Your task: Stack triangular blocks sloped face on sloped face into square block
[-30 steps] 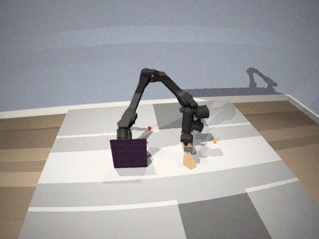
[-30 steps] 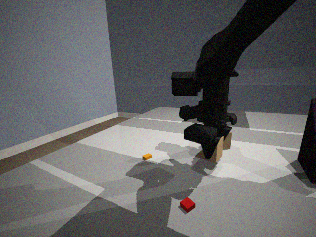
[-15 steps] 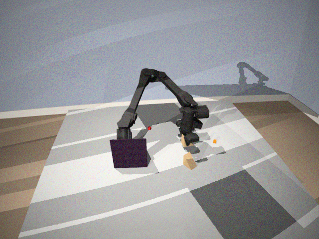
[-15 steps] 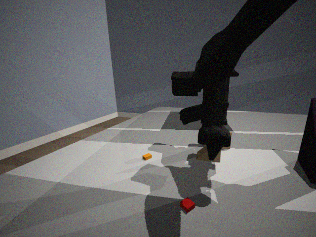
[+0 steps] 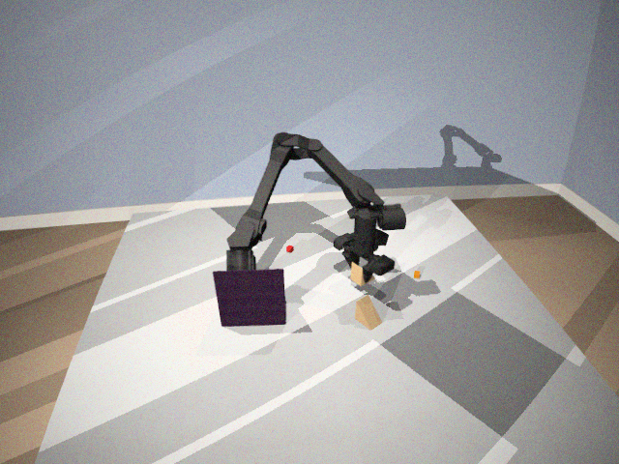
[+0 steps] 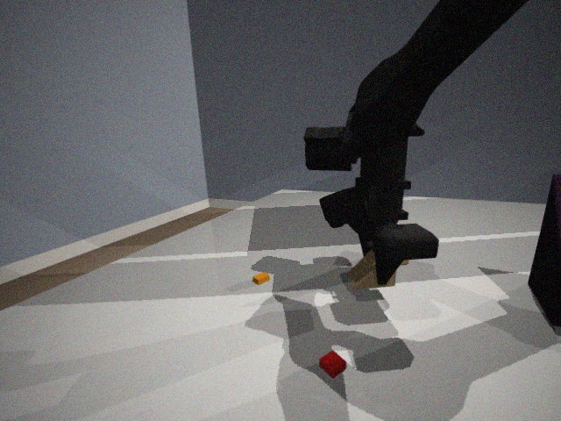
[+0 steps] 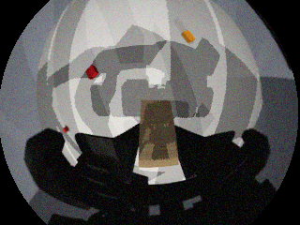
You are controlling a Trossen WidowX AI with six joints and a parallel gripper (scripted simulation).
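The tan triangular block is 1 cm above my gripper tip. The rest, counted from my gripper tip: small orange cube: 18 cm ahead, 5 cm to the left, 3 cm below; small red cube: 21 cm behind, 19 cm to the left, 3 cm below.
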